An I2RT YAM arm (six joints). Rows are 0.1 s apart.
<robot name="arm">
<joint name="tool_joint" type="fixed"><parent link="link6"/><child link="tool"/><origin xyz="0 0 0" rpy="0 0 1.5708"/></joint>
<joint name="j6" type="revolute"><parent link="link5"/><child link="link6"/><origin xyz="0.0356 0 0.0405" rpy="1.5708 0 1.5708"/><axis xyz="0 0 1"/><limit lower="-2.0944" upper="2.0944"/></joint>
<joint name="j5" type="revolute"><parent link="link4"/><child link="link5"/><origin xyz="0.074 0.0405 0.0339" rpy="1.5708 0 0"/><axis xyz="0 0 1"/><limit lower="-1.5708" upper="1.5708"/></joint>
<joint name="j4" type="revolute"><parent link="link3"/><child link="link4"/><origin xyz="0.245 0.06 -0.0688"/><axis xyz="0 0 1"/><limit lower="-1.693" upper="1.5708"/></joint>
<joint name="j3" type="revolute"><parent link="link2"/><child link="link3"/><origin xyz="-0.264 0 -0.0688" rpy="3.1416 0 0"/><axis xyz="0 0 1"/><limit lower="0" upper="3.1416"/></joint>
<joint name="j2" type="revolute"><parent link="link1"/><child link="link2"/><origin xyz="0.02 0.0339 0.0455" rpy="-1.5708 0 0"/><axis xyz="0 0 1"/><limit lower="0" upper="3.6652"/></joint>
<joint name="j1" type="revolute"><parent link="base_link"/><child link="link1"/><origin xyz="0 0 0.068"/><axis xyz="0 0 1"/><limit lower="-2.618" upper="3.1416"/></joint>
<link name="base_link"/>
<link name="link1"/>
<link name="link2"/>
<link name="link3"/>
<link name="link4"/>
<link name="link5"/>
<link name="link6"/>
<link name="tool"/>
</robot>
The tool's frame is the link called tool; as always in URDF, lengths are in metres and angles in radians.
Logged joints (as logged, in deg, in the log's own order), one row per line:
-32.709, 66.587, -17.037, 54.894, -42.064, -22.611
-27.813, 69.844, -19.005, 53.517, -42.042, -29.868
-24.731, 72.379, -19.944, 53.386, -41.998, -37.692
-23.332, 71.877, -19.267, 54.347, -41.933, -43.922
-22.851, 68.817, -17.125, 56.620, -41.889, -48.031
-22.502, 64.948, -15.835, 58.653, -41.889, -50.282
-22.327, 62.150, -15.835, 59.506, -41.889, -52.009
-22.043, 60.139, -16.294, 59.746, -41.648, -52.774
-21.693, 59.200, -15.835, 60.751, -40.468, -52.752
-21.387, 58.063, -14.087, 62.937, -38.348, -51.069
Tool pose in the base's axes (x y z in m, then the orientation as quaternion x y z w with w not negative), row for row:
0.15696, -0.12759, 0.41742, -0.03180, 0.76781, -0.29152, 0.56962
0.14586, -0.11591, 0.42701, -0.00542, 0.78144, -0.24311, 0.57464
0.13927, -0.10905, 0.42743, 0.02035, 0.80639, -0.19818, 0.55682
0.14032, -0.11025, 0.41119, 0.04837, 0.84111, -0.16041, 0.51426
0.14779, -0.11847, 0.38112, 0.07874, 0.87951, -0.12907, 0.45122
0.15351, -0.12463, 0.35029, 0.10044, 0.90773, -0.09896, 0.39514
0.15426, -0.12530, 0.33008, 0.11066, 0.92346, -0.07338, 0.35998
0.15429, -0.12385, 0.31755, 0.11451, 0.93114, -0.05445, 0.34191
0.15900, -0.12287, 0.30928, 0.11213, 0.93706, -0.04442, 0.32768
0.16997, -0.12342, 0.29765, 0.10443, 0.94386, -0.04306, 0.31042
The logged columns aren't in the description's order. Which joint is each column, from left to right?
Columns, left to right: j6, j3, j5, j2, j1, j4.
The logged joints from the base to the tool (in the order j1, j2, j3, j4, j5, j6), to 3 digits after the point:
-42.064, 54.894, 66.587, -22.611, -17.037, -32.709
-42.042, 53.517, 69.844, -29.868, -19.005, -27.813
-41.998, 53.386, 72.379, -37.692, -19.944, -24.731
-41.933, 54.347, 71.877, -43.922, -19.267, -23.332
-41.889, 56.620, 68.817, -48.031, -17.125, -22.851
-41.889, 58.653, 64.948, -50.282, -15.835, -22.502
-41.889, 59.506, 62.150, -52.009, -15.835, -22.327
-41.648, 59.746, 60.139, -52.774, -16.294, -22.043
-40.468, 60.751, 59.200, -52.752, -15.835, -21.693
-38.348, 62.937, 58.063, -51.069, -14.087, -21.387

